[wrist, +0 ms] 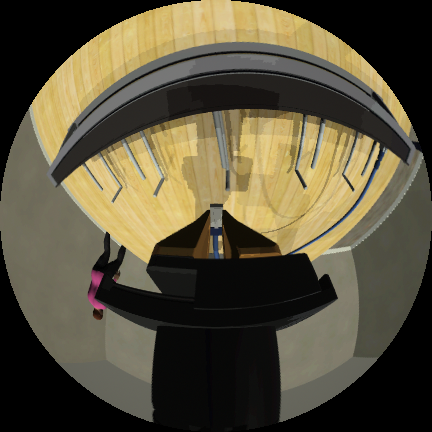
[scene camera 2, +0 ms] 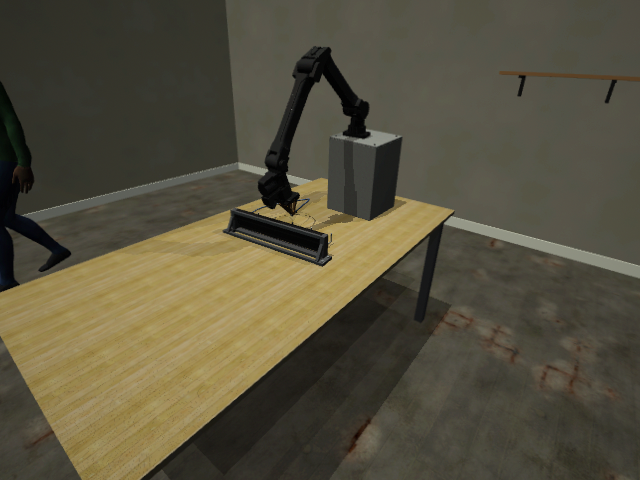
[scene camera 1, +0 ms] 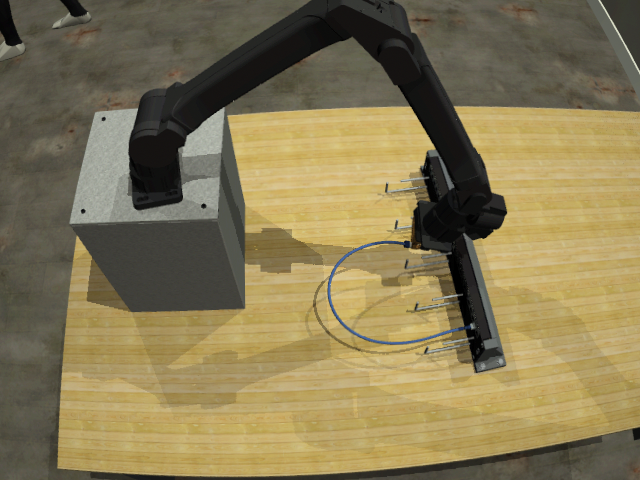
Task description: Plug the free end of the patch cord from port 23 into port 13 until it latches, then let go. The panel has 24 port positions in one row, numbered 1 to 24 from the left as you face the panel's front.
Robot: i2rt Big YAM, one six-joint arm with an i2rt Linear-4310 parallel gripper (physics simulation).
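Places are measured from the arm's base along level axes (x ahead, y left, z up), in millimetres.
Where they show: gripper, between the fingertips: (wrist: 215, 215) (scene camera 2: 292, 214) (scene camera 1: 413, 245); arm's base, origin of its link: (scene camera 2: 356, 135) (scene camera 1: 156, 178).
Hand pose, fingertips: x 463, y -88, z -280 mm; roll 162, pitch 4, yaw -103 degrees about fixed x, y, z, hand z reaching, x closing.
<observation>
Things, the pixels of their top centre, and the offset from my fingertips.
- black panel, centre of its top: (wrist: 199, 132) (scene camera 1: 449, 241) (scene camera 2: 280, 219) 78 mm ahead, 9 mm right, 3 mm up
- free end's plug, centre of its top: (wrist: 215, 223) 2 mm ahead, 1 mm right, 11 mm up
The black panel (scene camera 1: 474, 289) (scene camera 2: 279, 232) (wrist: 225, 92) stands on the table. The blue patch cord (scene camera 1: 329, 294) (wrist: 361, 195) has one end plugged in near the panel's right end, beside the last guide rods, and loops out in front of the panel. My gripper (scene camera 1: 416, 240) (wrist: 215, 215) is shut on the free end's plug (wrist: 216, 216), a clear plug with a blue boot. The plug points toward the panel and is in front of and apart from it. In the wrist view the panel's top shows and its port openings are hidden, so I cannot tell which port the plug faces.
Pairs of metal rods (scene camera 1: 429, 261) (wrist: 221, 145) stick out from the panel's front, some with upturned ends; one pair lies straight ahead of the plug in the wrist view. The grey pedestal (scene camera 1: 160, 263) (scene camera 2: 351, 175) carries the arm. People stand beyond the table.
</observation>
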